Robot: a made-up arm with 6 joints.
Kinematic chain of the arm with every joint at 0, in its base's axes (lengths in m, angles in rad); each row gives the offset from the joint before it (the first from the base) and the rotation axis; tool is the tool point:
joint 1: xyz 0 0 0.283 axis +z
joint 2: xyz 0 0 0 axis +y
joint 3: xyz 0 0 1.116 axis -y
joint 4: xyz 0 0 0 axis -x
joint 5: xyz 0.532 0 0 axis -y
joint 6: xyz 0 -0.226 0 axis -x
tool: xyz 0 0 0
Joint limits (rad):
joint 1: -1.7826..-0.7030
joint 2: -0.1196..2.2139
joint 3: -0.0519..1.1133
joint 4: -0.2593..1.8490
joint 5: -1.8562..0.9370
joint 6: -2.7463..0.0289
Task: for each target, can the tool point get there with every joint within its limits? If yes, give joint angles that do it. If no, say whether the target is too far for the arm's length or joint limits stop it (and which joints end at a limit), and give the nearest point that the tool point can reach.
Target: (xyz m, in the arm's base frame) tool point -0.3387 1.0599 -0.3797
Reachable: no: joint limits stop it (at a limit: joint 1, joint 2, joint 3, joint 4) | nearest point -0.3203 -0.4506 -0.7577 | short by 1.557 m
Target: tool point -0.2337 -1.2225 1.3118
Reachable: yes | joints -1.6111 0.6885 0.7570 0.6178 0.1242 -1.7327
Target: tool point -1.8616 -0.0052 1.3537
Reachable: no: too far | nearest point -0.3087 -0.3611 1.4118 | short by 1.594 m
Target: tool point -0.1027 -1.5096 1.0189
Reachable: yes | joints -1.6549 1.0357 0.9291 1.6793 -1.1558 -1.5134
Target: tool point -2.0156 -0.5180 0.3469
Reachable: no: too far | nearest point -0.4668 -1.1062 0.3640 | short by 1.657 m
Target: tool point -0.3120 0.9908 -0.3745
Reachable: no: joint limits stop it (at a limit: joint 1, joint 2, joint 3, joint 4) | nearest point -0.3203 -0.4506 -0.7577 | short by 1.492 m
